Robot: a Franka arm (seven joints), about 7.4 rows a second.
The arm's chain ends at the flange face. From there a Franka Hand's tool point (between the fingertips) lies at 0.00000 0.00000 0.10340 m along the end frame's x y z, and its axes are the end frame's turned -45 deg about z.
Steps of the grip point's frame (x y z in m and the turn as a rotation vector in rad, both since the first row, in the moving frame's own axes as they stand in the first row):
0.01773 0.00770 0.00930 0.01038 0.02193 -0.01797
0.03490 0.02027 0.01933 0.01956 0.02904 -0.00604
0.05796 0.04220 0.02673 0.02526 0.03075 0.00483
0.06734 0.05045 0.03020 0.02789 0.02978 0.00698
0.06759 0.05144 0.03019 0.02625 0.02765 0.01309
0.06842 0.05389 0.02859 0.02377 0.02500 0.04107
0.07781 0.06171 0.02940 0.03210 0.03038 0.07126
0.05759 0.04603 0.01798 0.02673 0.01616 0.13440
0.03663 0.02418 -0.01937 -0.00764 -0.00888 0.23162
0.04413 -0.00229 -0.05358 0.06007 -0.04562 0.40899
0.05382 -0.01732 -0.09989 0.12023 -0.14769 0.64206
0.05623 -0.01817 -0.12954 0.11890 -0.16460 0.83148
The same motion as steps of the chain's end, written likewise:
0.01716 -0.00472 0.00933 0.02285 0.00817 -0.01797
0.03833 -0.00679 0.01939 0.03437 0.00670 -0.00604
0.07041 -0.00705 0.02681 0.03961 0.00388 0.00483
0.08314 -0.00773 0.03029 0.04078 0.00134 0.00698
0.08404 -0.00748 0.03027 0.03811 0.00099 0.01309
0.08632 -0.00671 0.02865 0.03449 0.00087 0.04107
0.09862 -0.00682 0.02950 0.04418 -0.00122 0.07126
0.07383 -0.00500 0.01803 0.03033 -0.00747 0.13440
0.04323 -0.00999 -0.01936 -0.01168 -0.00088 0.23162
0.03688 -0.03024 -0.05329 0.01022 -0.07473 0.40899
0.04459 -0.04611 -0.09808 -0.01942 -0.18945 0.64206
0.04651 -0.04745 -0.12754 -0.03231 -0.20046 0.83148

